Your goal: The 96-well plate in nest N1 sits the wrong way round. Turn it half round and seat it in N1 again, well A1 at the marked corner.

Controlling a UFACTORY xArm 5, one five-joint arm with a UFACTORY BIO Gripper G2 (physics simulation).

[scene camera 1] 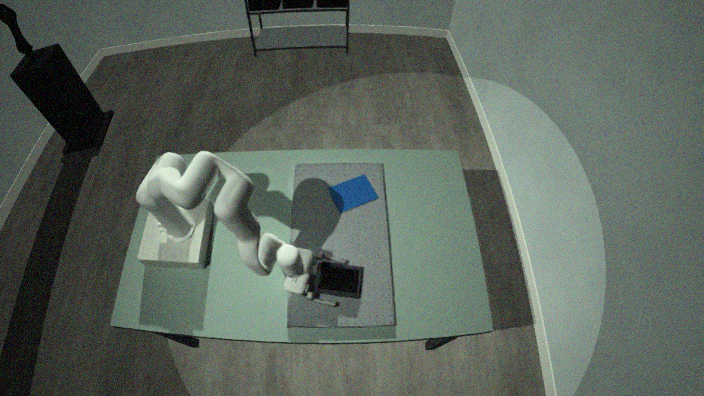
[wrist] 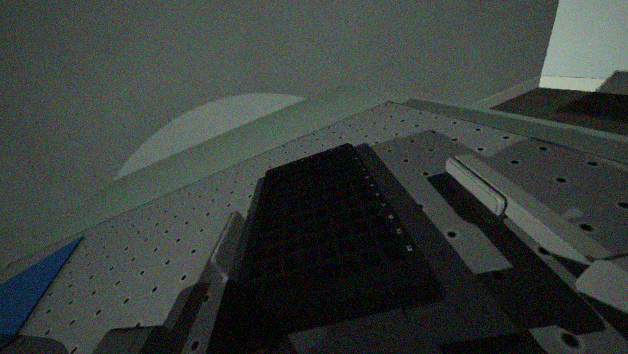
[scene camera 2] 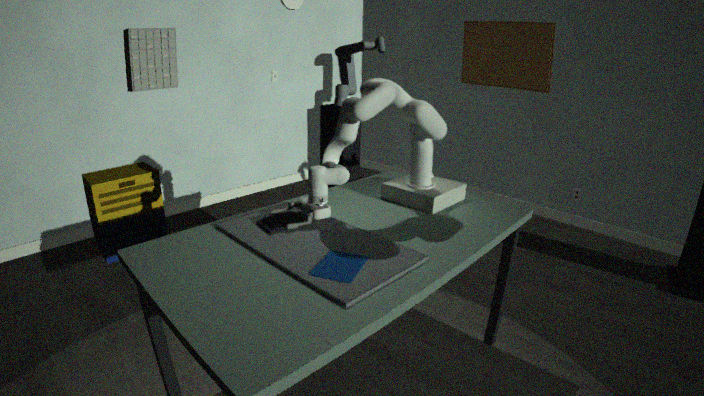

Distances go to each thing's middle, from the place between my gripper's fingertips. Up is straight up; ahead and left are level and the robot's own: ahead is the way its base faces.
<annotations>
Right now the black 96-well plate point(scene camera 1: 334, 278) is 1 cm behind my hand, 2 cm to the left of it and 1 cm above it. Round my hand: flat blue rectangle point(scene camera 2: 340, 266): 11 cm ahead, 38 cm to the left, 1 cm below.
</annotations>
